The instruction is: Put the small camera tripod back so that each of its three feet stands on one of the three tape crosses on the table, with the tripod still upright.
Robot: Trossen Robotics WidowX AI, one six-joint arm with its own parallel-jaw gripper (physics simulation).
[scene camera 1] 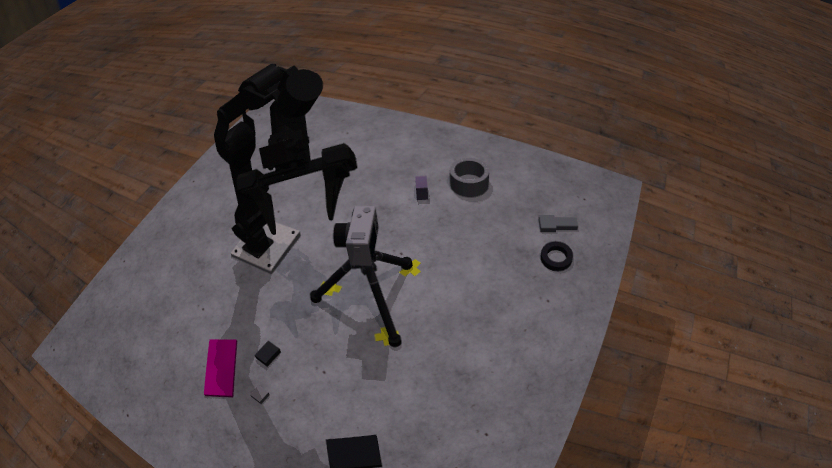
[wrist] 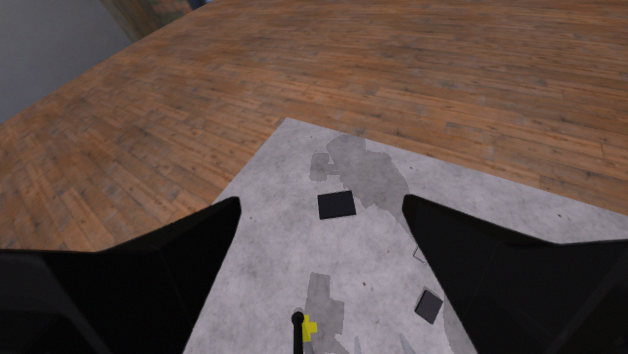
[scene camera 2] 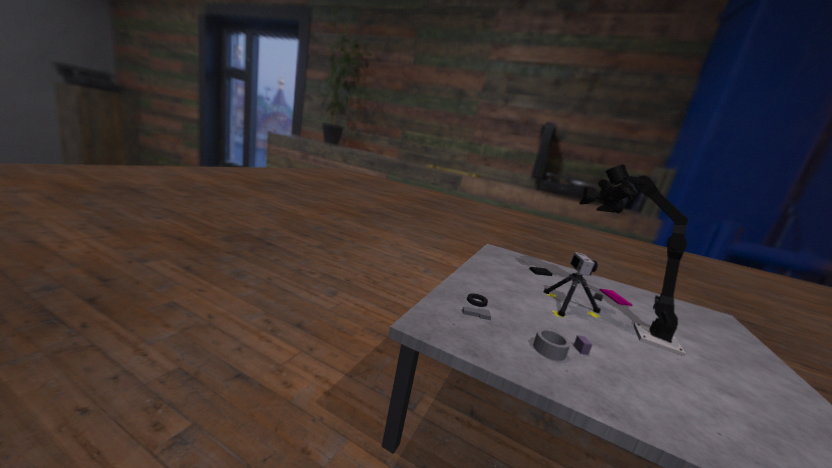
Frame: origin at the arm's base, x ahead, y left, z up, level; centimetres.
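Seen in the pictures: gripper, fingertip midpoint: (scene camera 1: 301, 227) (wrist: 322, 203) (scene camera 2: 588, 206); arm's base, origin of the base link: (scene camera 1: 257, 245) (scene camera 2: 660, 336).
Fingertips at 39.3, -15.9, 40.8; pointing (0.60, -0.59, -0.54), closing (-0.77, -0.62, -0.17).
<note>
Pixels of each thing's top centre, then the offset from my fingertips to it, as dx, dy, dz. "spot": a spot on its surface instead.
- left yellow cross, surface spot: (scene camera 1: 332, 286) spot: -12.2, +14.0, -36.5
- front cross, middle of its top: (scene camera 1: 386, 335) (wrist: 305, 328) +2.1, +12.6, -42.1
- back right cross, middle of its top: (scene camera 1: 410, 267) -4.1, +30.8, -42.1
- grey ring, middle of its top: (scene camera 1: 469, 170) (scene camera 2: 553, 337) -6.5, +61.9, -37.3
- purple block, middle of its top: (scene camera 1: 421, 182) (scene camera 2: 584, 339) -14.9, +52.5, -38.1
- black ring, middle of its top: (scene camera 1: 557, 253) (scene camera 2: 477, 298) +23.9, +50.4, -40.6
- grey piece, middle of its top: (scene camera 1: 559, 221) (scene camera 2: 476, 310) +20.0, +60.5, -40.6
- magenta slab, middle of its top: (scene camera 1: 220, 366) (scene camera 2: 615, 296) -23.2, -16.3, -41.3
- dark block, middle of its top: (scene camera 1: 266, 351) (wrist: 429, 306) -16.2, -6.4, -40.6
- black slab, middle of its top: (scene camera 1: 353, 452) (wrist: 335, 203) (scene camera 2: 541, 270) +13.2, -15.0, -40.6
The black tripod (scene camera 1: 381, 302) (scene camera 2: 570, 295) (wrist: 298, 337) stands upright and bears a grey camera (scene camera 1: 361, 241) (scene camera 2: 582, 264). In scene camera 1, its left foot (scene camera 1: 315, 296) is beside the left yellow cross (scene camera 1: 333, 288), off to the lower left. Its front foot (scene camera 1: 395, 340) is at the right edge of the front cross (scene camera 1: 382, 335) (wrist: 311, 328). Its back right foot (scene camera 1: 406, 263) overlaps the upper left part of the back right cross (scene camera 1: 414, 268). My gripper (scene camera 1: 302, 225) (scene camera 2: 592, 203) (wrist: 322, 203) is open and empty, high above the table and apart from the tripod.
A grey ring (scene camera 1: 469, 187) and purple block (scene camera 1: 421, 188) lie behind the tripod. A black ring (scene camera 1: 556, 265) and grey piece (scene camera 1: 565, 223) lie right. A magenta slab (scene camera 1: 220, 372), dark block (scene camera 1: 267, 353) and black slab (scene camera 1: 353, 451) (wrist: 337, 205) lie towards the front in scene camera 1.
</note>
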